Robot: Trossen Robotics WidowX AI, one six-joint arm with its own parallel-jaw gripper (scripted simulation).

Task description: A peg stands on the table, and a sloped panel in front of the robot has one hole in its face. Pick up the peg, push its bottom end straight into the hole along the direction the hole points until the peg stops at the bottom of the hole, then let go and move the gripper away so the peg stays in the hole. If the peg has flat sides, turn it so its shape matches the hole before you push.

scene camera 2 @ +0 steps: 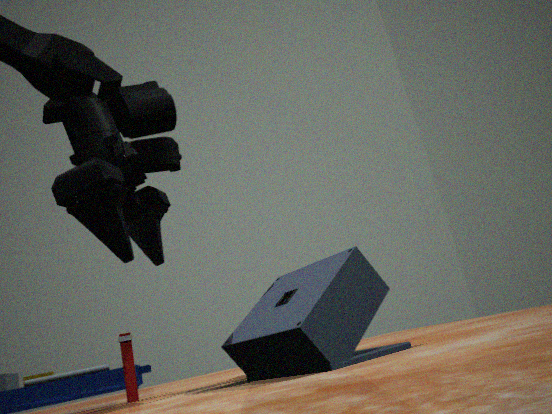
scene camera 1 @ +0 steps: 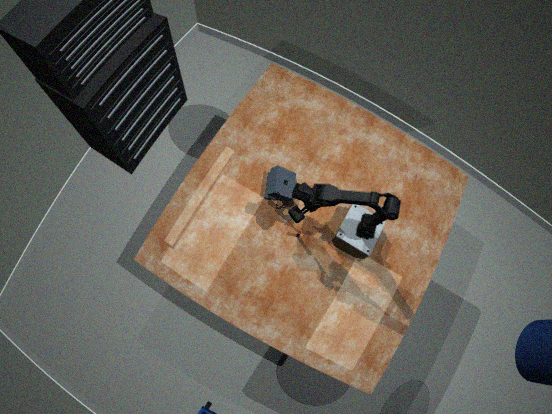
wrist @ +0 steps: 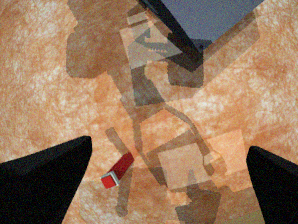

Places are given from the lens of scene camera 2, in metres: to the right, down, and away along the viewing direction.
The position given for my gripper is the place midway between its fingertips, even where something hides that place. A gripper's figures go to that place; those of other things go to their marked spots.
my gripper (scene camera 2: 146, 263): -0.15, 0.06, 0.54
blue-grey sloped panel block (scene camera 2: 338, 297): 0.06, 0.08, 0.42
